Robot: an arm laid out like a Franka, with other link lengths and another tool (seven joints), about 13 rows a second.
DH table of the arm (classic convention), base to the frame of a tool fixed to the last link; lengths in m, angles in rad. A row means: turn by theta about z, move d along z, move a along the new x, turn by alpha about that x. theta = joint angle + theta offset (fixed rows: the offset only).
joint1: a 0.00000  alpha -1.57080  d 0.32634  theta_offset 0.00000
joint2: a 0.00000  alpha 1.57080  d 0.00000  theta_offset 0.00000
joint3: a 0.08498  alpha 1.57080  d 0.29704  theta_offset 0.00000
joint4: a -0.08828  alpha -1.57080  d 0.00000  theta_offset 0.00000
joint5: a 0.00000  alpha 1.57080  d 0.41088  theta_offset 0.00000
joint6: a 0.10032  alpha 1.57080  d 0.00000  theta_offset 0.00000
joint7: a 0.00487  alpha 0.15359  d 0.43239  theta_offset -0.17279
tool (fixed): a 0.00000  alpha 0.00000  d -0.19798  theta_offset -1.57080
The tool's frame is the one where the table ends.
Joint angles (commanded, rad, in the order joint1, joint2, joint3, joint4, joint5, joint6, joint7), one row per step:
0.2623, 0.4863, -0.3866, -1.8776, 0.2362, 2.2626, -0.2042
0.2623, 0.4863, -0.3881, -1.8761, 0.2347, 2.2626, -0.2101
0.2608, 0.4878, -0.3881, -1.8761, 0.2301, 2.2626, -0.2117
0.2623, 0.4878, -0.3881, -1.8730, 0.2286, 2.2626, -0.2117
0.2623, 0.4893, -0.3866, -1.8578, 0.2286, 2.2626, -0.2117
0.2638, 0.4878, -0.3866, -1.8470, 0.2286, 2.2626, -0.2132
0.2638, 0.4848, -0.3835, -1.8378, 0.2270, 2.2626, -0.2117
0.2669, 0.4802, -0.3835, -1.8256, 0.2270, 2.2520, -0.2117
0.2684, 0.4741, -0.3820, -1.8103, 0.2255, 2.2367, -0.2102
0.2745, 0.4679, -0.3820, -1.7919, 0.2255, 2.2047, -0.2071
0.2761, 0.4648, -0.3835, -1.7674, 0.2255, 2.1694, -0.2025
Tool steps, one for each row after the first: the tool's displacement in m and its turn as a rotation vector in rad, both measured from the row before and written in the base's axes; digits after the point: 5 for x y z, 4 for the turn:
0.00078, -0.00108, 0.00088, -0.0015, -0.0014, 0.0058
-0.00048, -0.00156, -0.00082, -0.0036, 0.0023, 0.0032
0.00160, 0.00095, 0.00142, -0.0013, -0.0028, 0.0031
0.00685, 0.00159, 0.00577, -0.0010, -0.0133, 0.0040
0.00549, 0.00159, 0.00588, -0.0004, -0.0120, 0.0049
0.00494, 0.00256, 0.00579, 0.0002, -0.0113, 0.0039
0.00424, 0.00350, 0.00742, 0.0026, -0.0061, 0.0052
0.00455, 0.00376, 0.00923, 0.0033, -0.0055, 0.0049
0.00209, 0.00704, 0.00913, 0.0071, 0.0073, 0.0064
0.00260, 0.00322, 0.01003, 0.0056, 0.0074, 0.0002

